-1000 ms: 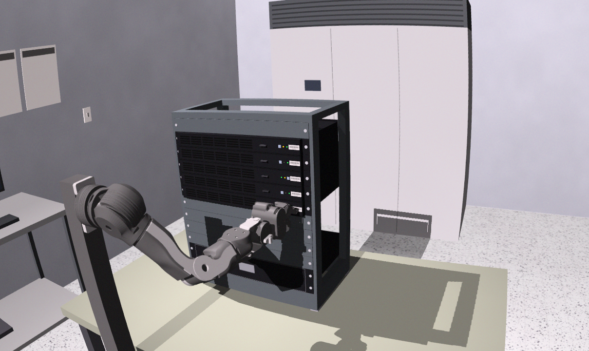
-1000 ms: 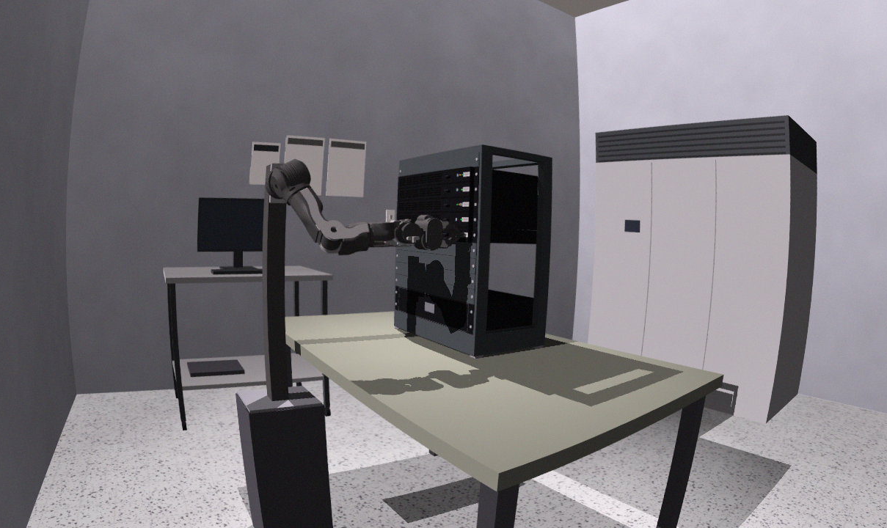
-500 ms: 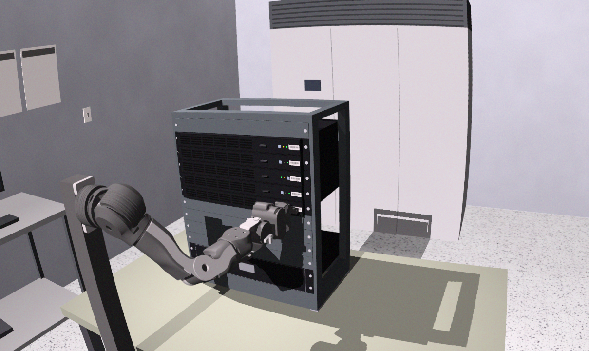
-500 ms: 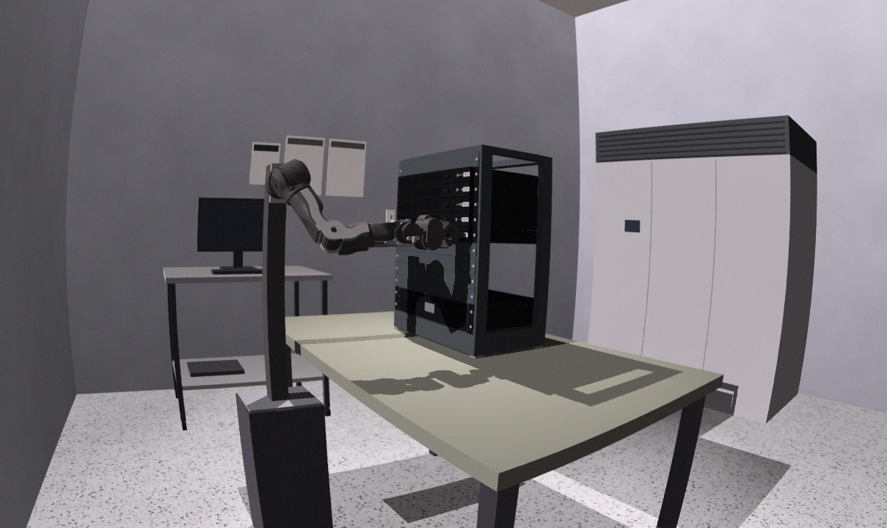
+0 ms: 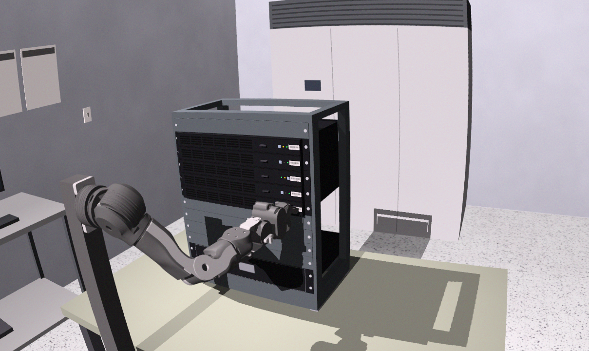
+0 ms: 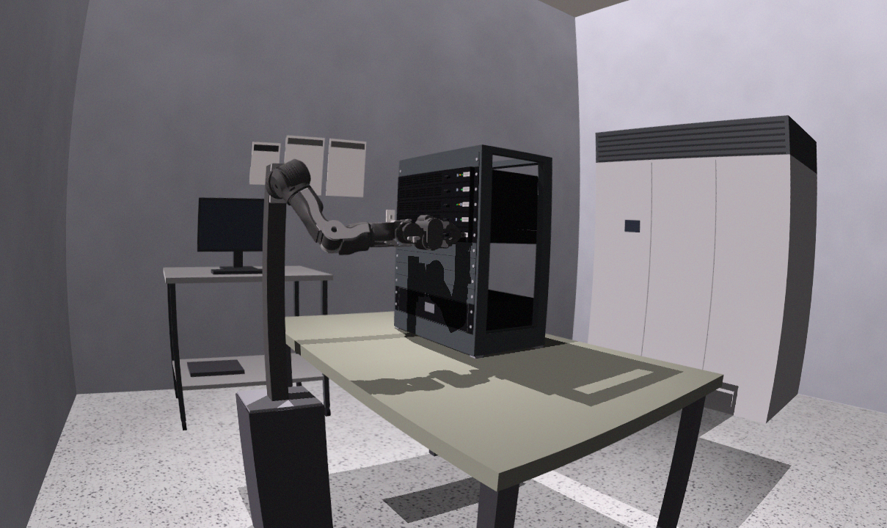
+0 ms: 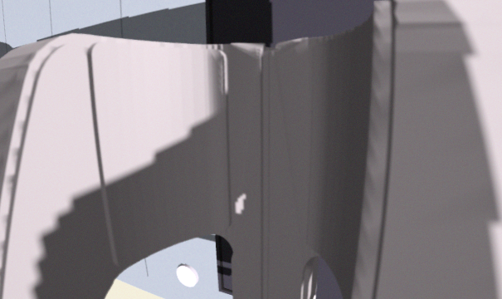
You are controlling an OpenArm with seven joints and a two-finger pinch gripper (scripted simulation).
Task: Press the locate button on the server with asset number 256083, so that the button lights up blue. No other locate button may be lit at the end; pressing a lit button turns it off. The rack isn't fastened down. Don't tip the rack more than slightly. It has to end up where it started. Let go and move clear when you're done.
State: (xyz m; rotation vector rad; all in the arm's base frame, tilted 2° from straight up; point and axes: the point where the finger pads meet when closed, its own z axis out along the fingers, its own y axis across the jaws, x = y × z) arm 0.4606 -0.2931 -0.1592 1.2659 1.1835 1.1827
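Right now the pale square button is 1 cm ahead of my hand.
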